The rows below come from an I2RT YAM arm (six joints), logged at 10 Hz.
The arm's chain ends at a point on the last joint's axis. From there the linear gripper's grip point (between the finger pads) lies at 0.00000 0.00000 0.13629 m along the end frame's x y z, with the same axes.
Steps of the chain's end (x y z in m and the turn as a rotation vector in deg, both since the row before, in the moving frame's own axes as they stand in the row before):
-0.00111, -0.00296, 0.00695, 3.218, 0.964, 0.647
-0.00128, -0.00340, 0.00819, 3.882, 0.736, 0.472
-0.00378, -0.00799, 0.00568, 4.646, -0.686, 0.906
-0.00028, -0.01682, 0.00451, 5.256, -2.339, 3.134
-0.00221, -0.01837, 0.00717, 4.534, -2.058, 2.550
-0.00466, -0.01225, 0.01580, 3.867, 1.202, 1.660
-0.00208, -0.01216, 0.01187, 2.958, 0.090, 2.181
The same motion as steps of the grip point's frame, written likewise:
0.00122, -0.01060, 0.00672, 3.218, 0.964, 0.647
0.00051, -0.01262, 0.00787, 3.882, 0.736, 0.472
-0.00532, -0.01904, 0.00522, 4.646, -0.686, 0.906
-0.00549, -0.02945, 0.00382, 5.256, -2.339, 3.134
-0.00686, -0.02925, 0.00666, 4.534, -2.058, 2.550
-0.00167, -0.02140, 0.01546, 3.867, 1.202, 1.660
-0.00173, -0.01919, 0.01169, 2.958, 0.090, 2.181

